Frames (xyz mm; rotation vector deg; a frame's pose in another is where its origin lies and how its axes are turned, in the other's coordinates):
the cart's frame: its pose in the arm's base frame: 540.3 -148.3 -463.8 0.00 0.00 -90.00
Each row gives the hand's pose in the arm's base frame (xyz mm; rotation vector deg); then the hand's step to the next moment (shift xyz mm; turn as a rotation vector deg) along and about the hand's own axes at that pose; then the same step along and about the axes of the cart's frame.
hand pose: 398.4 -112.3 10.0 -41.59 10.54 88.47
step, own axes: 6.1 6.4 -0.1 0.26 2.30 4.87
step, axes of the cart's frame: -4.2 -5.6 -5.4 -2.49 -3.76 2.96
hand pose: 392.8 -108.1 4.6 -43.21 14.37 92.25
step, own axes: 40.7 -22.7 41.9 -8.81 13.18 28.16
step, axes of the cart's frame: -60.7 7.6 13.4 -6.15 -21.54 23.29
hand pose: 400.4 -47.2 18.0 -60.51 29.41 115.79
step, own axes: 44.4 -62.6 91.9 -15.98 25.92 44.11
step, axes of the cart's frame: -118.0 -12.2 16.5 -5.41 -37.15 38.26
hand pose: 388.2 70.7 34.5 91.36 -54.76 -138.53
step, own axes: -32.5 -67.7 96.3 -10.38 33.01 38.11
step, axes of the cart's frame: -110.3 -50.6 14.0 5.18 -36.34 36.09
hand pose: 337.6 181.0 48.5 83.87 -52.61 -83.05
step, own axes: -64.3 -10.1 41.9 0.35 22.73 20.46
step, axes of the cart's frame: -60.2 -46.0 15.9 10.10 -18.85 21.86
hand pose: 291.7 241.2 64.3 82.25 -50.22 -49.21
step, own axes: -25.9 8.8 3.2 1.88 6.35 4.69
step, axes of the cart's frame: -21.5 -14.7 9.0 3.96 -3.55 6.13
